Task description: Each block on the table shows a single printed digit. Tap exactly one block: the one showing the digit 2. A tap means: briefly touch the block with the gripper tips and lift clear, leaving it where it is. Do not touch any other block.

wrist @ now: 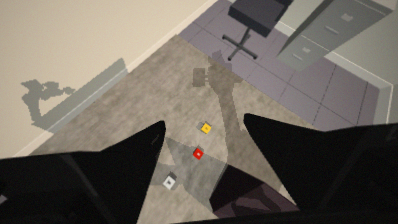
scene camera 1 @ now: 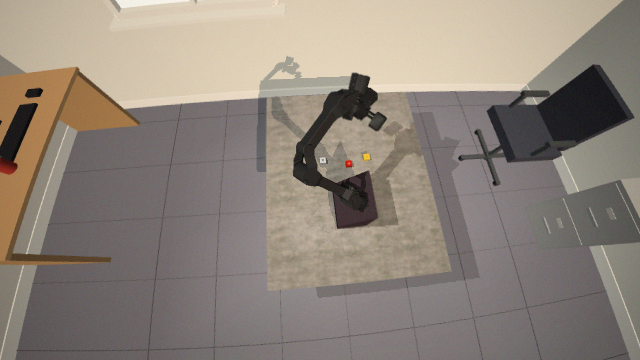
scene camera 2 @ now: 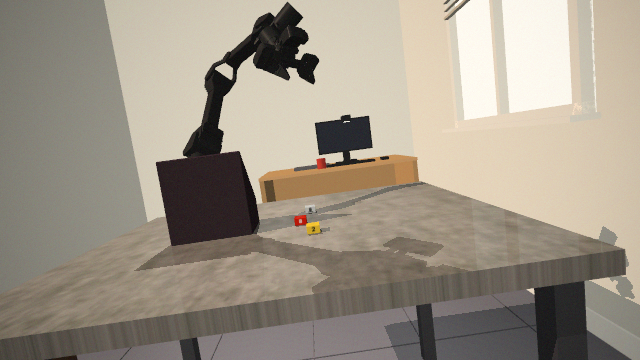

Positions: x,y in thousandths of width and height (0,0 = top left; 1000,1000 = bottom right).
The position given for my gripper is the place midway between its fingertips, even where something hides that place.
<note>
My gripper (scene camera 2: 473,226) is open and holds nothing.
My gripper shows as well in the wrist view (wrist: 514,542).
</note>
